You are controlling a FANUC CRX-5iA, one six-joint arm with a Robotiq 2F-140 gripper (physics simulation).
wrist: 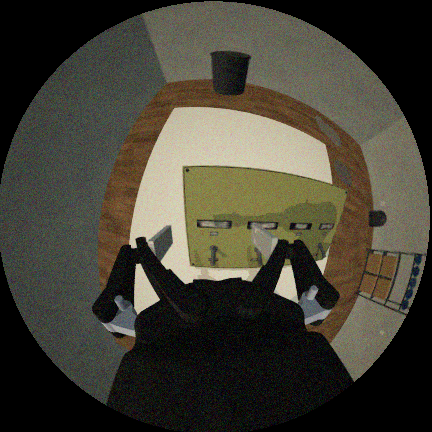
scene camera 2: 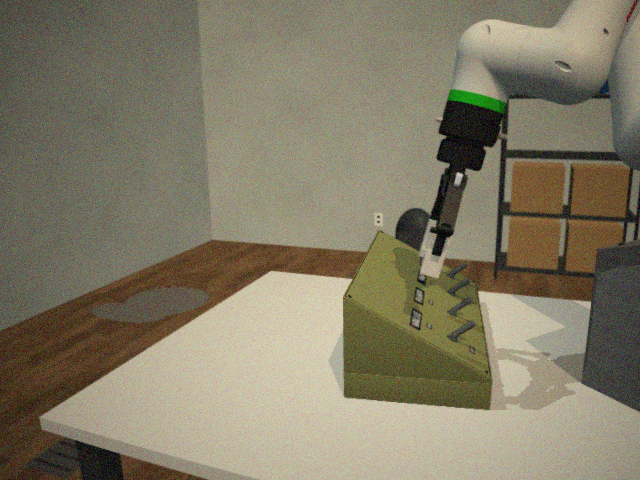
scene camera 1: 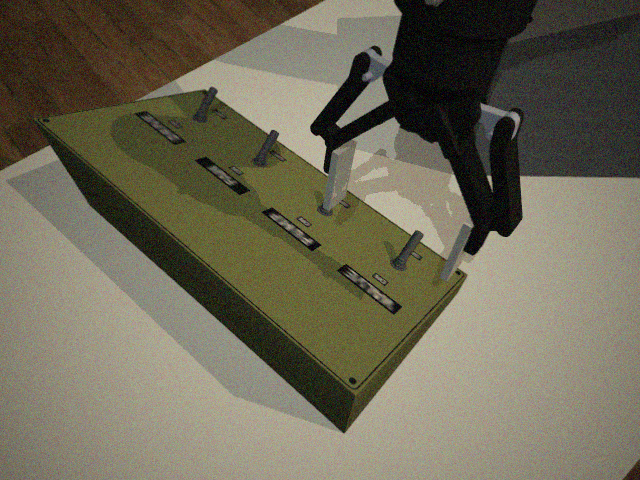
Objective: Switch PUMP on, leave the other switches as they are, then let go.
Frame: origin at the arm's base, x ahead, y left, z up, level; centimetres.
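Where they show: gripper, between the fingertips: [wrist: 211, 233] [scene camera 2: 427, 265] [scene camera 1: 389, 234].
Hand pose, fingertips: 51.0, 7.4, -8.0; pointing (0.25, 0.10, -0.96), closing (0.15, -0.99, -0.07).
After its pixels a point has its place, as x, y, z.
An olive sloped switch box [scene camera 1: 222, 227] @(60.6, -8.3, -14.5) [scene camera 2: 408, 356] @(52.9, 14.6, -21.8) [wrist: 225, 192] @(59.5, 5.8, -14.4) stands on the white table. It has four grey levers in a row; their name labels are too blurred to read, so I cannot tell which is PUMP. In scene view 1 the end lever [scene camera 1: 407, 250] @(45.1, 7.0, -19.1) [wrist: 214, 255] @(44.9, 6.4, -19.0) stands between the fingers, untouched. One finger covers most of the neighbouring lever [scene camera 1: 325, 210] @(47.7, -4.6, -20.5); the other two levers [scene camera 1: 266, 148] @(47.1, -16.7, -19.1) [scene camera 1: 205, 105] @(48.2, -28.6, -19.2) are farther along. The visible levers lean similarly, toward the panel's low edge. My gripper [scene camera 1: 386, 242] @(51.0, 7.4, -8.1) [scene camera 2: 431, 266] @(51.0, 7.4, -8.1) [wrist: 211, 233] @(51.0, 7.4, -8.1) is open and empty, its fingertips close above the panel.
The white table [scene camera 1: 155, 413] @(78.8, -2.3, -30.7) [scene camera 2: 206, 372] @(91.9, 13.7, -30.7) [wrist: 220, 135] @(89.1, 9.6, -30.7) carries the box. A dark bin [wrist: 230, 72] stands on the floor beyond it. A shelf rack [scene camera 2: 499, 206] with brown boxes is at the back. A grey block [scene camera 2: 615, 325] @(19.4, 3.7, -17.5) stands at the right in scene view 2.
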